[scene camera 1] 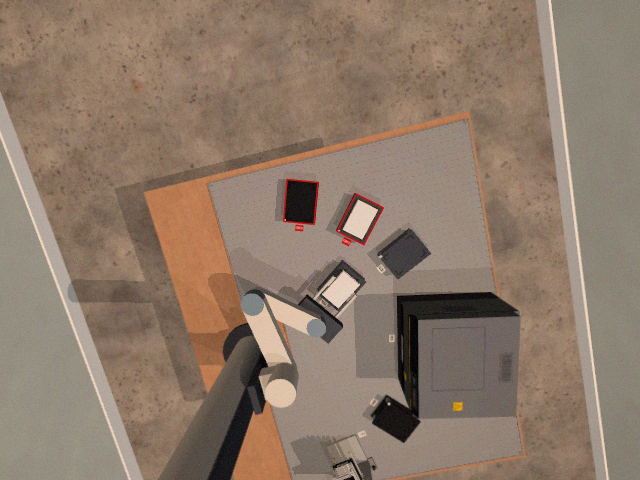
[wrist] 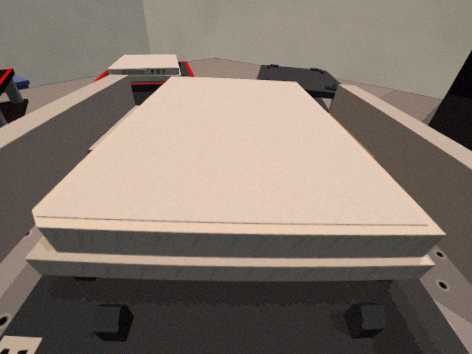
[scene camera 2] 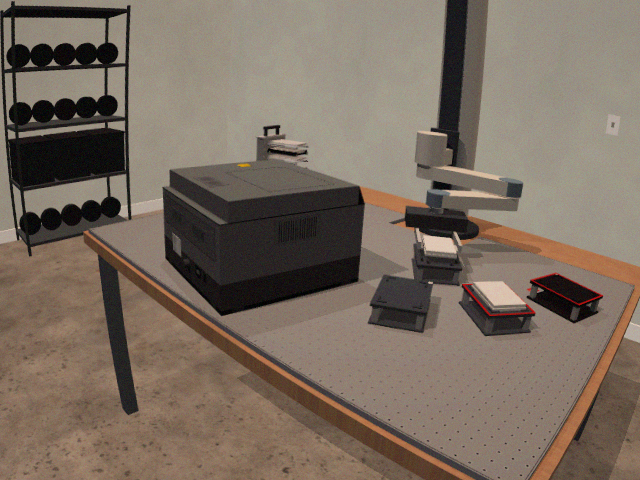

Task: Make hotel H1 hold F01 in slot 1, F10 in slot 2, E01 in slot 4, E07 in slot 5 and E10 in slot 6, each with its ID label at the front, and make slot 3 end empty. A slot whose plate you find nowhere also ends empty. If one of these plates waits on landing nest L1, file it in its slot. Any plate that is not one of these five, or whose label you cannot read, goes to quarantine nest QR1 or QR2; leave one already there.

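Note:
My gripper (scene camera 1: 339, 290) (scene camera 2: 438, 245) (wrist: 234, 99) is shut on a white lidded plate, held level just above or on a dark nest (scene camera 1: 343, 265) (scene camera 2: 437, 264) (wrist: 235, 320); contact is unclear. The plate's near side shows no label in the wrist view, and the nest's tag is cut off. A red-rimmed nest (scene camera 1: 339, 230) (scene camera 2: 526, 312) bears another white plate (scene camera 1: 360, 219) (scene camera 2: 498, 294) (wrist: 145, 62); its small label seems to end in 07. The other red-rimmed nest (scene camera 1: 301, 201) (scene camera 2: 566, 288) bears no plate. Hotel (scene camera 1: 348, 446) (scene camera 2: 262, 148) holds several stacked plates (scene camera 2: 288, 149); their labels are unreadable.
A second dark nest (scene camera 1: 404, 253) (scene camera 2: 402, 294) (wrist: 297, 77) without a plate stands beside the held plate's nest. A big dark grey device (scene camera 1: 467, 361) (scene camera 2: 289, 227) stands on the table. A black nest (scene camera 1: 396, 419) lies near its corner. A shelf rack (scene camera 2: 128, 103) stands behind.

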